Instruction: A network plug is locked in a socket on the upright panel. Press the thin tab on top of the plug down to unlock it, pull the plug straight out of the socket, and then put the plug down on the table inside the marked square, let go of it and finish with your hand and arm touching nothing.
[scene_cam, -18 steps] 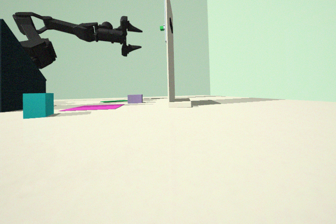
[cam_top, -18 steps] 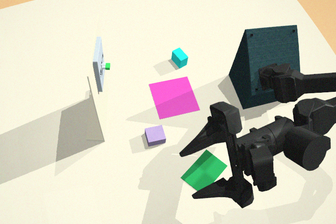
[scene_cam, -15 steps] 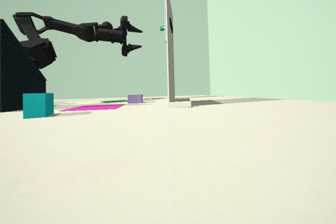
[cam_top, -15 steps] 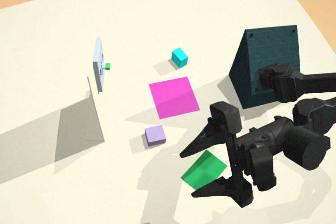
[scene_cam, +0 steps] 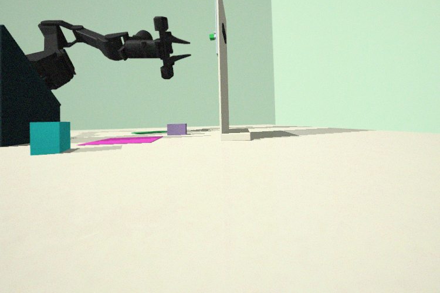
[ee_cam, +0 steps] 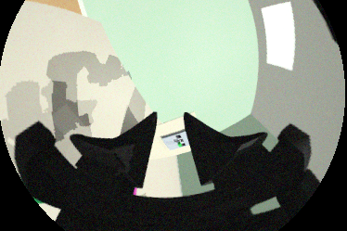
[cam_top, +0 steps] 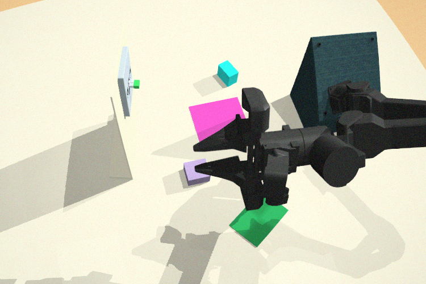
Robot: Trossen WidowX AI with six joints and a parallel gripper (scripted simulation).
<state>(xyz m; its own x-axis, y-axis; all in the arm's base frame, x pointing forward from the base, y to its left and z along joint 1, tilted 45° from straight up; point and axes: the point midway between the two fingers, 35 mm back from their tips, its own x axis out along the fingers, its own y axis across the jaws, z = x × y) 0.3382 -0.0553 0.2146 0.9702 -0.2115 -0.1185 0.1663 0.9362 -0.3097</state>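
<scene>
The green plug lies 5 cm ahead of my gripper tip, 19 cm to the right of it and 4 cm below it. Round my gripper tip: magenta square 14 cm behind, 19 cm to the right, 27 cm below.
</scene>
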